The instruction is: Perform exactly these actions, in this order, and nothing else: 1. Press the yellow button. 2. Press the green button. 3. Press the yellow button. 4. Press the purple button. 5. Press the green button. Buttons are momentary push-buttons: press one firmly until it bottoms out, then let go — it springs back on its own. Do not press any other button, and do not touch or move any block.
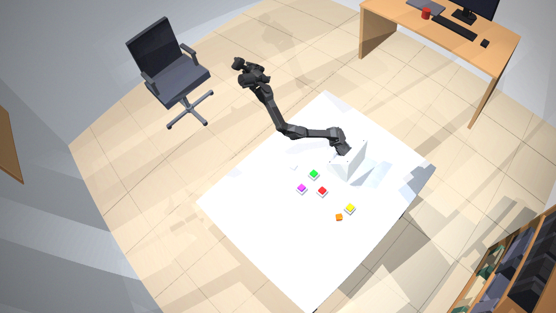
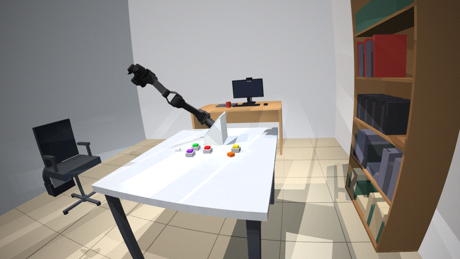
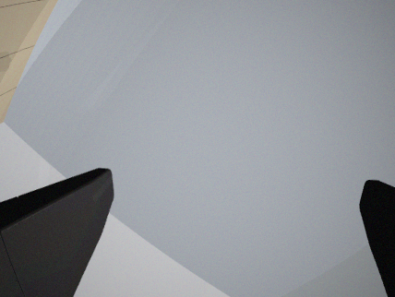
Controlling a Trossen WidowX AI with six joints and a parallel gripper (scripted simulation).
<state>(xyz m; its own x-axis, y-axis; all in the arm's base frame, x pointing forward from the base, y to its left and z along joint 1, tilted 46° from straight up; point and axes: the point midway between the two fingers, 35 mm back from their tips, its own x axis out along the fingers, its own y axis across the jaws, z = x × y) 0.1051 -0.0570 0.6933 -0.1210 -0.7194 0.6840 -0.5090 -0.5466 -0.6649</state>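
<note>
Now: the yellow button 3 cm ahead of my gripper tip, 79 cm to the left of it and 51 cm below it. The rest, counted from my gripper tip: green button: 2 cm ahead, 50 cm to the left, 51 cm below; then purple button: 12 cm ahead, 52 cm to the left, 51 cm below; then small grey block: 6 cm ahead, 38 cm to the left, 54 cm below.
</note>
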